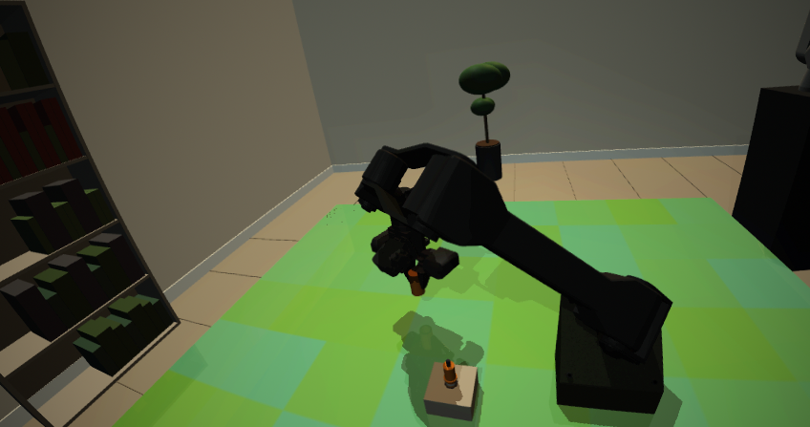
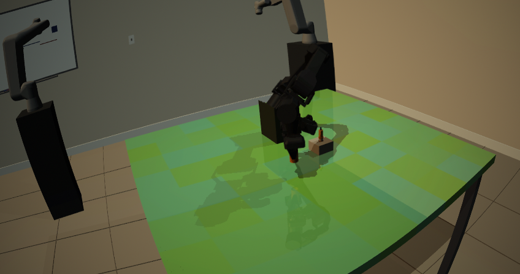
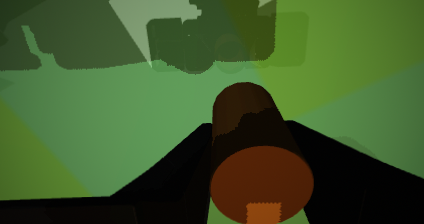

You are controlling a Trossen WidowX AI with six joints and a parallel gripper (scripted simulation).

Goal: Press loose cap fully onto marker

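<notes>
Right now the tan holder block is 80 mm behind my gripper tip, 200 mm to the left of it and 50 mm below it. Round my gripper tip: orange cap: 10 mm above.
</notes>
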